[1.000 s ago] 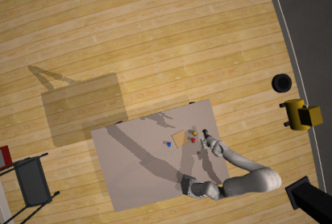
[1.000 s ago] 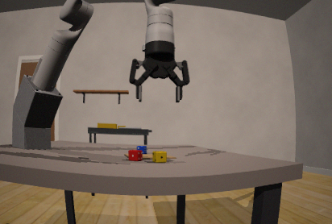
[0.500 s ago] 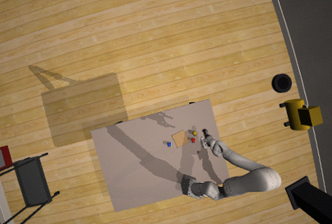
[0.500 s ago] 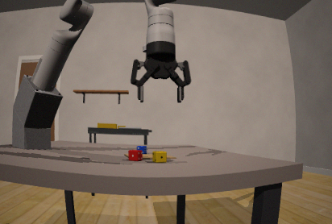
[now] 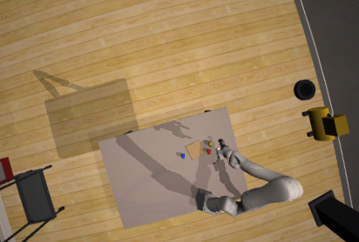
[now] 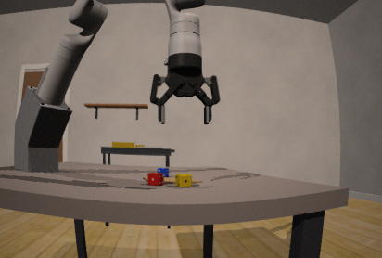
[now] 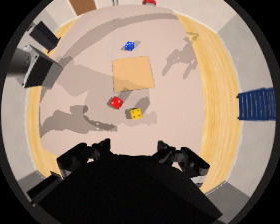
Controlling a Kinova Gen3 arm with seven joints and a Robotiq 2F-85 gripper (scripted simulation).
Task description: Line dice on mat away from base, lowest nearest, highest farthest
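The red die is 13 cm below my hand, 10 cm to the left of it and 4 cm behind it. Round my hand: yellow die 13 cm below, 6 cm to the left, 1 cm ahead; then tan mat 21 cm to the left, 15 cm below, 2 cm ahead; then blue die 34 cm to the left, 13 cm below, 3 cm ahead.
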